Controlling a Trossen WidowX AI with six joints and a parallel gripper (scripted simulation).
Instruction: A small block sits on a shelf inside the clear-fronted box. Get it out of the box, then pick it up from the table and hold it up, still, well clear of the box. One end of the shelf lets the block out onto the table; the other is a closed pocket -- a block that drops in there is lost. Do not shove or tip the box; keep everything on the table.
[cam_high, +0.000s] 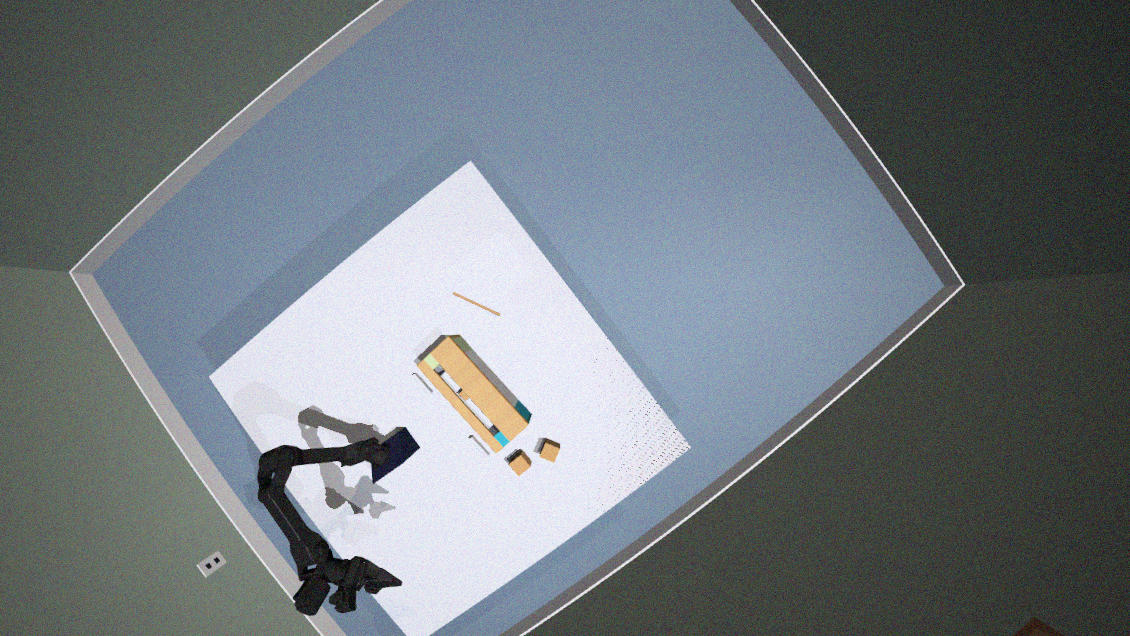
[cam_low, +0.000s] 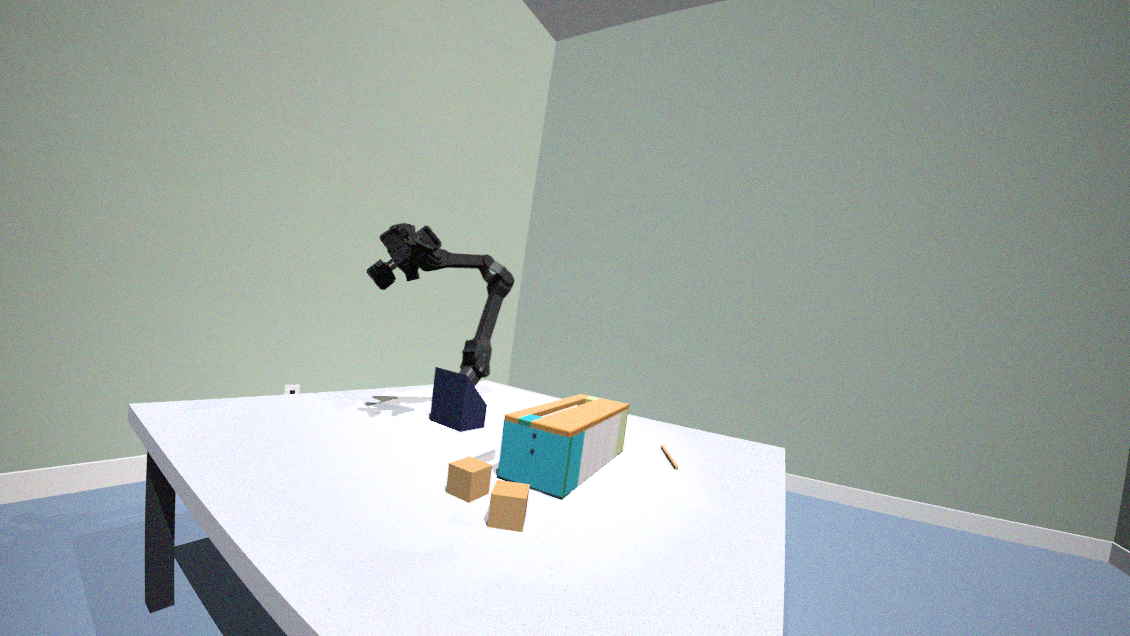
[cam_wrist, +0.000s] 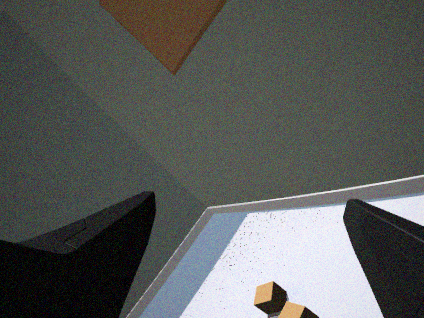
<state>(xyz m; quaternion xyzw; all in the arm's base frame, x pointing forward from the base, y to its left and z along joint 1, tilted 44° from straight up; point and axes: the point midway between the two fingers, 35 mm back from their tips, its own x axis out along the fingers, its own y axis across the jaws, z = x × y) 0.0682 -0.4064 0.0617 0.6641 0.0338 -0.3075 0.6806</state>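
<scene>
Now: gripper tip 370 mm above the box, 290 mm to the right of it and 280 mm short of it. Also, from my gripper tip: tan block: 340 mm below, 320 mm to the left, 300 mm ahead; then thin tan stick: 570 mm to the left, 460 mm ahead, 430 mm below.
</scene>
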